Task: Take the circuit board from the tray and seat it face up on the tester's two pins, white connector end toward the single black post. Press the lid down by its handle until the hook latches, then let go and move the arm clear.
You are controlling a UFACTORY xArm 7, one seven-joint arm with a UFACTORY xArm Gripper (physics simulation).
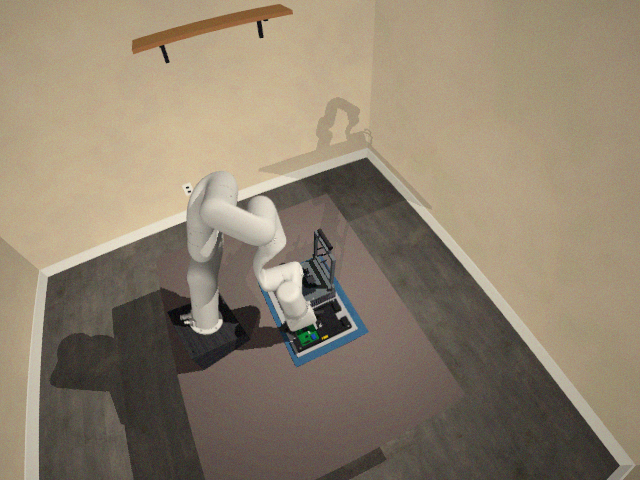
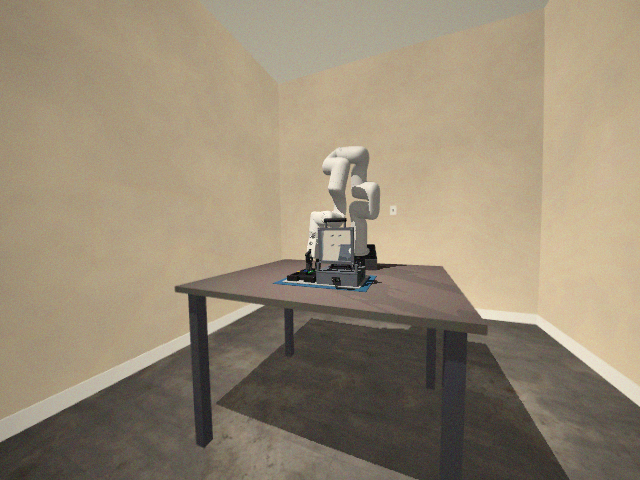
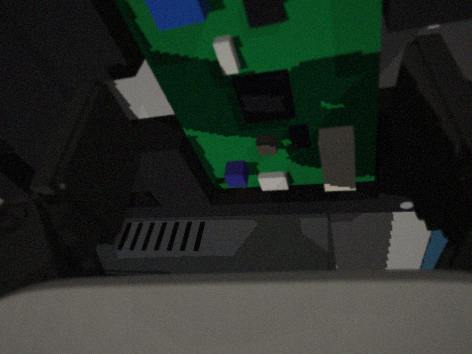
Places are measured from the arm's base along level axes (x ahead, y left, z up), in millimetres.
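Where they show: gripper, fingertip midpoint: [image 1: 306, 329] [image 2: 313, 270] [image 3: 251, 97]; arm's base, link origin: [image 1: 205, 320] [image 2: 359, 251].
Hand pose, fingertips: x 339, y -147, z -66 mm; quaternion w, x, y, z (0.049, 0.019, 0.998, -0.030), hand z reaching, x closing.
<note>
Things, the pixels of their top centre, and the offset from my fingertips. Level surfaces: height alone.
- green circuit board, top centre: [image 3: 260, 101] [image 1: 305, 329] [image 2: 313, 270] 2 mm back, 3 mm left, 2 mm down
- dark handle, top centre: [image 1: 324, 237] [image 2: 335, 218] 162 mm ahead, 184 mm left, 252 mm up
- blue-bordered mat, surface height: 27 mm down
- brown table, surface height: 29 mm down
The green circuit board [image 1: 307, 339] [image 2: 310, 271] [image 3: 332, 75] lies component side up in the black tray [image 1: 338, 325] [image 2: 299, 276] [image 3: 295, 196]. My gripper [image 1: 305, 331] [image 2: 309, 267] [image 3: 251, 97] is open and low over the board, one finger on each side of it, holding nothing. Finger contact cannot be told. The grey tester [image 1: 323, 297] [image 2: 351, 277] [image 3: 225, 242] stands beside the tray. Its lid [image 1: 332, 271] [image 2: 336, 243] stands upright, with the dark handle [image 1: 324, 239] [image 2: 334, 220] at the top. The tester's pins and single post cannot be made out.
A blue-bordered mat [image 1: 303, 360] [image 2: 370, 284] lies under tray and tester on the brown table [image 1: 310, 408] [image 2: 242, 290]. The arm's dark base [image 1: 206, 348] stands beside them. A wooden shelf [image 1: 211, 27] is on the wall. Several black parts share the tray with the board.
</note>
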